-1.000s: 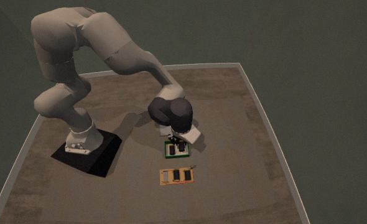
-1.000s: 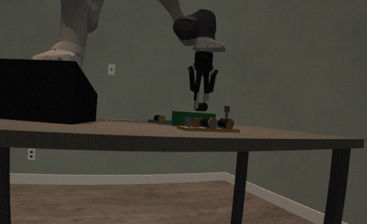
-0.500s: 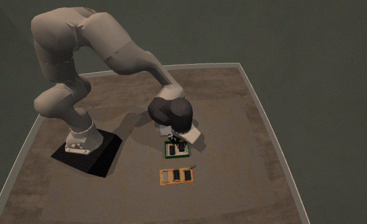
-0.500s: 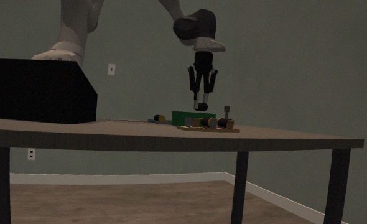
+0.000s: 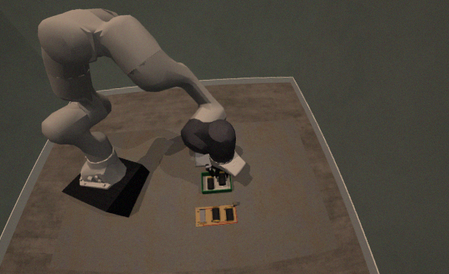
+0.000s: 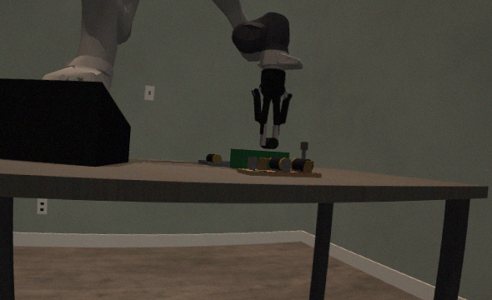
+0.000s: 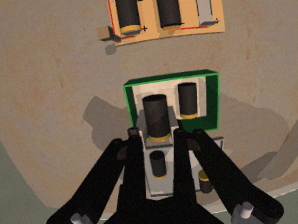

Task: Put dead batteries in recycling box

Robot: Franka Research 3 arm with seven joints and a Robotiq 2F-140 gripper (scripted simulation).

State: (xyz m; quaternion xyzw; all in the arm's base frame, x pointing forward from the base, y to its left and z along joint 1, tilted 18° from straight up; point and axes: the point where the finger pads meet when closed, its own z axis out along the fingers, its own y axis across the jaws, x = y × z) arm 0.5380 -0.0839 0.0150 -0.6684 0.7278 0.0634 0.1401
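The green recycling box is 3 cm behind my hand and 9 cm below it. Round my hand: holder (5 cm behind, 16 cm to the right, 10 cm below); bulb (4 cm ahead, 13 cm to the right, 3 cm below); grey tray (3 cm behind, 20 cm to the left, 10 cm below).
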